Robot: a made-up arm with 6 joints. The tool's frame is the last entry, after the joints.
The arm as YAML. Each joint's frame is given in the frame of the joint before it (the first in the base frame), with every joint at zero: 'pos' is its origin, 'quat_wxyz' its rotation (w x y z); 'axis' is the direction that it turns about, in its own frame. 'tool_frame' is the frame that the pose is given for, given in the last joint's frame.
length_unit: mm
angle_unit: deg
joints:
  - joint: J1
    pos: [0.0, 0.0, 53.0]
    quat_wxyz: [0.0, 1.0, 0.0, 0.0]
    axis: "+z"
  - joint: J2
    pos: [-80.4, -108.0, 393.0]
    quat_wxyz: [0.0, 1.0, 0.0, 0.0]
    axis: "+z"
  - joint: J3
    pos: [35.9, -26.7, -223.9]
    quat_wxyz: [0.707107, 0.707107, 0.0, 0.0]
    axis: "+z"
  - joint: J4
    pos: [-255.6, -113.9, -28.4]
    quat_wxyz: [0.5, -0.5, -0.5, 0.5]
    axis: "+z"
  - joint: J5
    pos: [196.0, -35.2, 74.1]
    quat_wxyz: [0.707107, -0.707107, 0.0, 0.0]
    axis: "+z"
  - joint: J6
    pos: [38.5, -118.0, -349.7]
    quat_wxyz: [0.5, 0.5, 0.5, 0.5]
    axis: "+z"
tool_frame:
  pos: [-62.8, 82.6, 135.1]
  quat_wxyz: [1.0, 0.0, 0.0, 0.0]
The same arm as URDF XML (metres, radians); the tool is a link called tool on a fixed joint. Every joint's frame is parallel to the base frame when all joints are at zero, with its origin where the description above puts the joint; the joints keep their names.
<robot name="arm">
  <joint name="tool_fixed" type="fixed">
    <parent link="link6"/>
    <child link="tool"/>
    <origin xyz="-0.0628 0.0826 0.1351" rpy="0 0 0"/>
  </joint>
  <joint name="J6" type="continuous">
    <parent link="link5"/>
    <child link="link6"/>
    <origin xyz="-0.118 -0.3497 0.0385" rpy="0 0 0"/>
    <axis xyz="0 0 1"/>
  </joint>
  <joint name="J5" type="continuous">
    <parent link="link4"/>
    <child link="link5"/>
    <origin xyz="-0.0741 -0.0352 0.196" rpy="0 0 0"/>
    <axis xyz="0 1 0"/>
  </joint>
  <joint name="J4" type="continuous">
    <parent link="link3"/>
    <child link="link4"/>
    <origin xyz="-0.2556 0.0284 -0.1139" rpy="0 0 0"/>
    <axis xyz="-1 0 0"/>
  </joint>
  <joint name="J3" type="continuous">
    <parent link="link2"/>
    <child link="link3"/>
    <origin xyz="0.0359 -0.0267 -0.2239" rpy="0 0 0"/>
    <axis xyz="0 -1 0"/>
  </joint>
  <joint name="J2" type="continuous">
    <parent link="link1"/>
    <child link="link2"/>
    <origin xyz="-0.0804 0.108 -0.393" rpy="0 0 0"/>
    <axis xyz="0 0 1"/>
  </joint>
  <joint name="J1" type="continuous">
    <parent link="base_link"/>
    <child link="link1"/>
    <origin xyz="0 0 0.053" rpy="0 0 0"/>
    <axis xyz="0 0 -1"/>
  </joint>
  <link name="base_link"/>
  <link name="link1"/>
  <link name="link2"/>
  <link name="link3"/>
  <link name="link4"/>
  <link name="link5"/>
  <link name="link6"/>
  <link name="tool"/>
</robot>

